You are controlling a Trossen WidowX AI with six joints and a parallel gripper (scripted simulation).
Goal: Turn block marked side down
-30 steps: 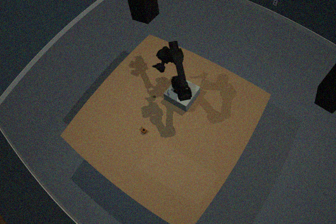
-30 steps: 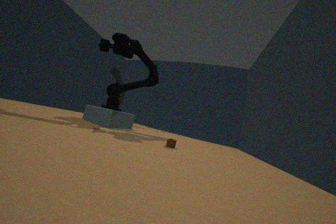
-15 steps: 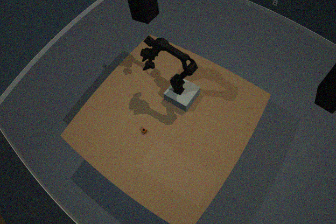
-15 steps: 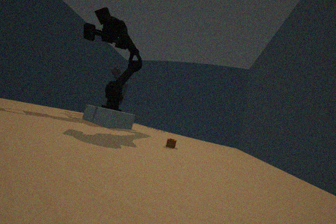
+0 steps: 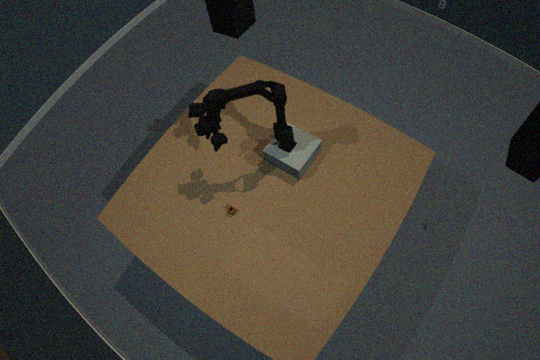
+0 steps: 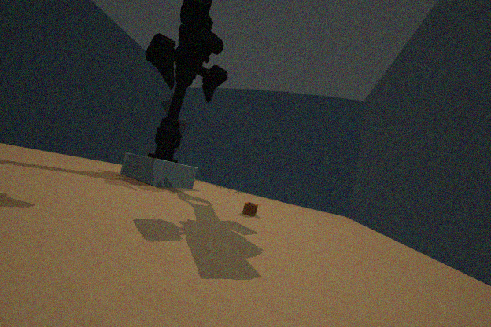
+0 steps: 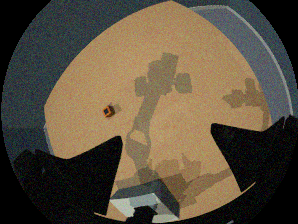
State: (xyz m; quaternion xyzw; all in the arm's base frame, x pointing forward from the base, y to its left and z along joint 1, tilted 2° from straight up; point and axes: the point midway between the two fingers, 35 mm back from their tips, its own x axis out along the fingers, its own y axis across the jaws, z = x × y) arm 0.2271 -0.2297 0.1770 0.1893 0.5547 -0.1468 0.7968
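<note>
The block lies 15 cm ahead of my gripper tip, 16 cm to the left of it and 21 cm below it.
</note>
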